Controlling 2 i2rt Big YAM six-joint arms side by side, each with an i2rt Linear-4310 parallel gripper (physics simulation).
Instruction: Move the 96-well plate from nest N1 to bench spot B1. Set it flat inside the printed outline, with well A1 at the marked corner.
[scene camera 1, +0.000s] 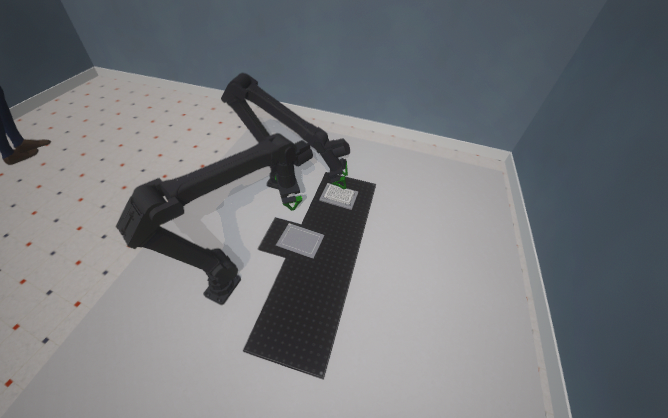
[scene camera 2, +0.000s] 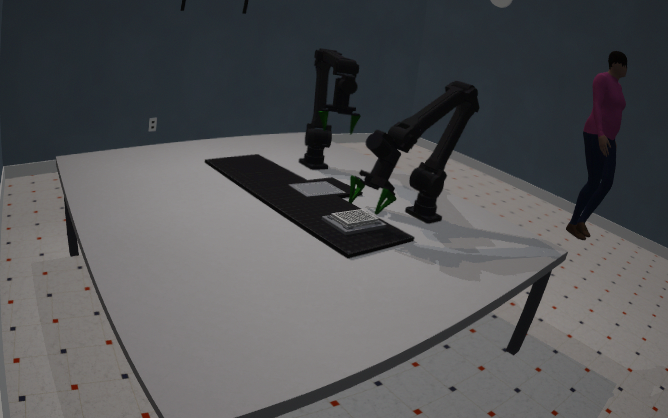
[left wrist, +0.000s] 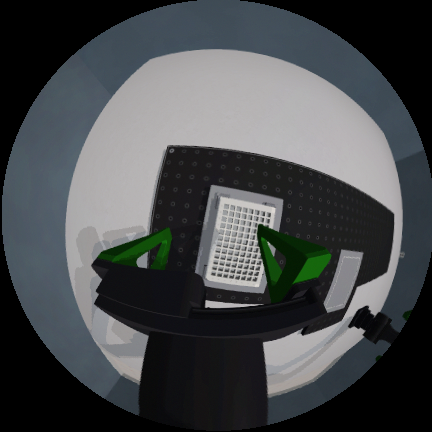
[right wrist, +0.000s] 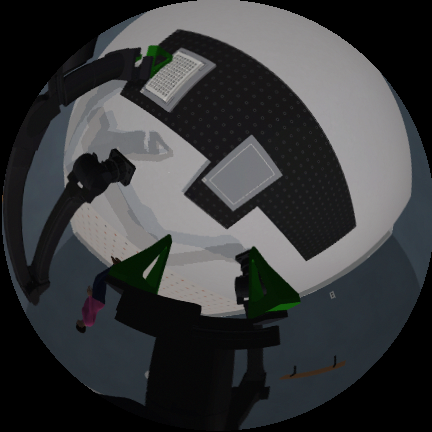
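Where they show: left gripper, fingertip midpoint: (scene camera 1: 345, 181) (scene camera 2: 362, 208) (left wrist: 212, 230) (right wrist: 155, 56); right gripper, fingertip midpoint: (scene camera 1: 290, 200) (scene camera 2: 337, 132) (right wrist: 210, 244); left arm's base, origin of the base link: (scene camera 2: 423, 216) (right wrist: 120, 166); right arm's base, origin of the base link: (scene camera 1: 223, 287) (scene camera 2: 313, 165) (left wrist: 357, 315).
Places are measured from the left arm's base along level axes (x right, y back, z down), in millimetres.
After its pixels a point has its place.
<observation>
The white 96-well plate (scene camera 1: 340, 194) {x 14, y -331, z -35 mm} (scene camera 2: 356, 217) {x 3, y -329, z -39 mm} (left wrist: 242, 245) {x 17, y -322, z -28 mm} (right wrist: 176, 75) {x 30, y -327, z -38 mm} sits in the grey nest N1 (left wrist: 204, 250) {x -39, y -304, z -25 mm} (right wrist: 209, 66) {x 70, y -391, z -25 mm}. Its well labels cannot be read. Bench spot B1 (scene camera 1: 300, 240) {x 318, y -245, z -15 mm} (scene camera 2: 318, 188) {x 313, y -239, z -15 mm} (left wrist: 344, 280) {x 311, y -251, z -15 mm} (right wrist: 243, 173) {x 314, y -252, z -15 mm} is a grey panel with a thin white outline; a small mark shows at the outline's left corner in the right wrist view. My left gripper (scene camera 2: 364, 207) {x -29, y -341, z -83 mm} (left wrist: 212, 230) {x -29, y -341, z -83 mm} is open above the plate's near side, with one finger overlapping the plate in the left wrist view. My right gripper (scene camera 2: 338, 131) {x 300, y -200, z -229 mm} (right wrist: 210, 244) {x 300, y -200, z -229 mm} is open and empty, high above the table.
The black perforated board (scene camera 1: 310, 310) {x 587, y -389, z -13 mm} (scene camera 2: 270, 185) {x 394, y -395, z -13 mm} (left wrist: 300, 185) {x 115, y -442, z -13 mm} (right wrist: 280, 110) {x 257, y -425, z -13 mm} carries the nest, and its side extension lies under part of B1. Both arms stand on the pale table (scene camera 1: 425, 280) {x 320, y -781, z 0 mm} (scene camera 2: 210, 300) {x -200, y -921, z 0 mm}. A person (scene camera 2: 605, 110) (right wrist: 91, 305) is beyond the table.
</observation>
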